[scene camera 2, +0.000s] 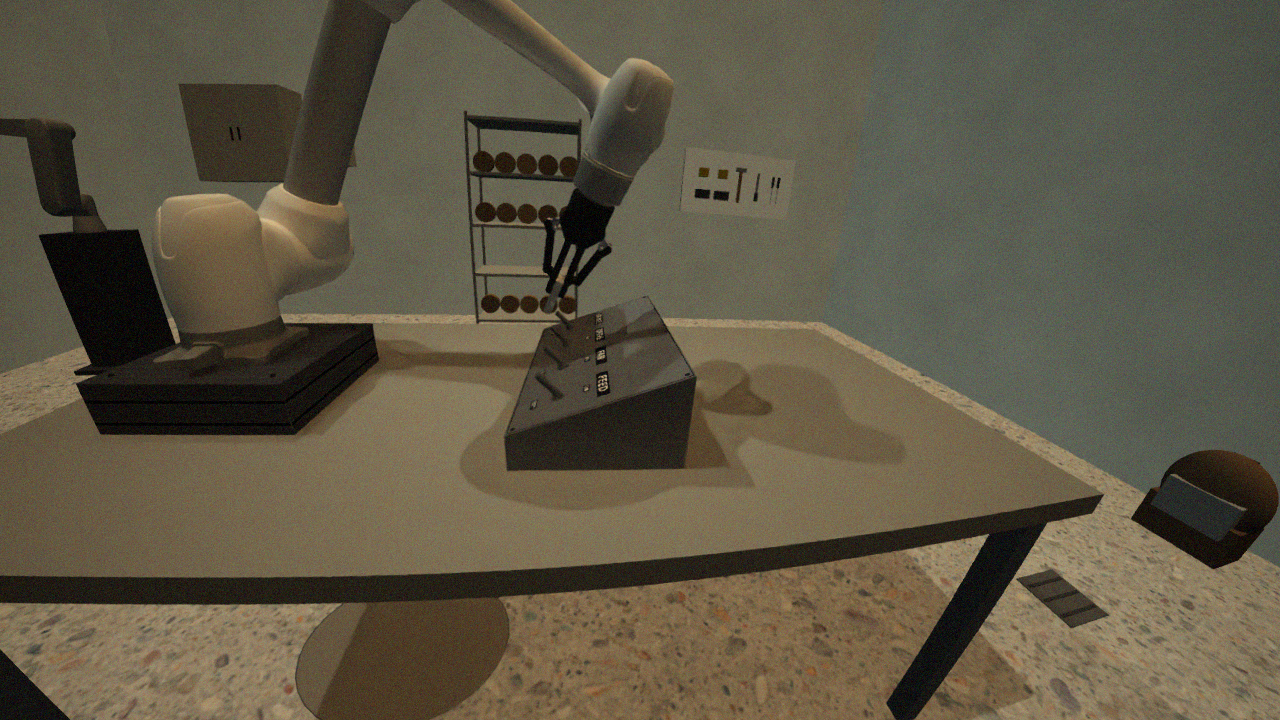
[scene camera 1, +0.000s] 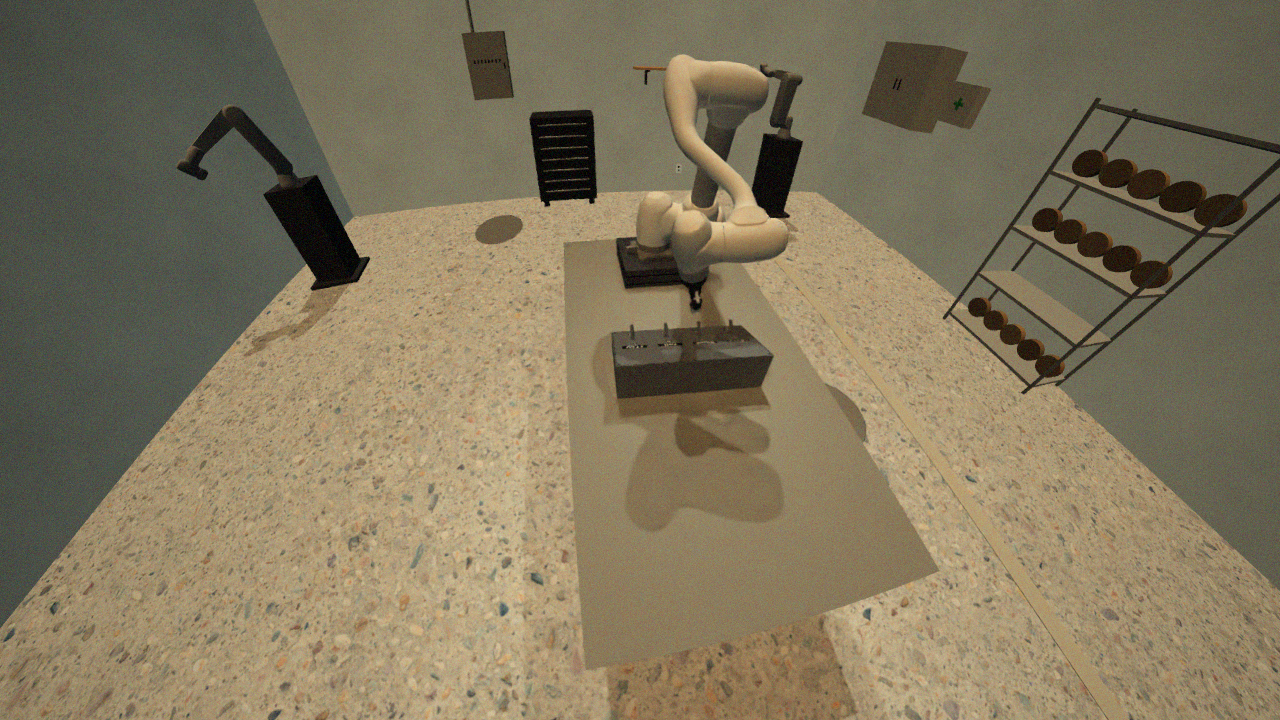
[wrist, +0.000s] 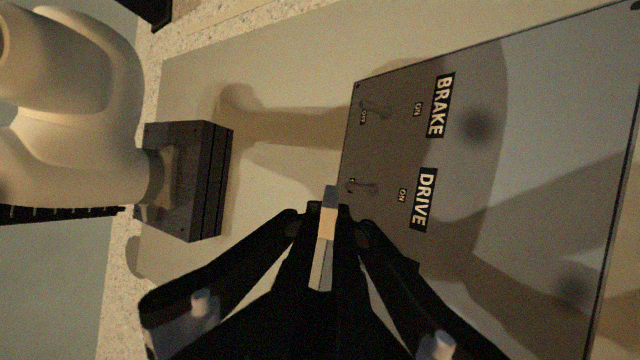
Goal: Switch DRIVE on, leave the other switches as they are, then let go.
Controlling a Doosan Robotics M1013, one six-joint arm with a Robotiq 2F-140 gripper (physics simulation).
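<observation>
The grey switch box stands on the table with several levers. The DRIVE lever leans to its OFF side in the wrist view, away from the ON label. The BRAKE lever also leans to OFF. The FEED lever is at the near end in scene camera 2. My gripper is shut and empty, its tips above the robot-side edge of the box, near the DRIVE lever and apart from it.
The table carries the box and the arm's black base. A shelf rack stands off to the side. Another arm on a black pedestal stands beyond the table.
</observation>
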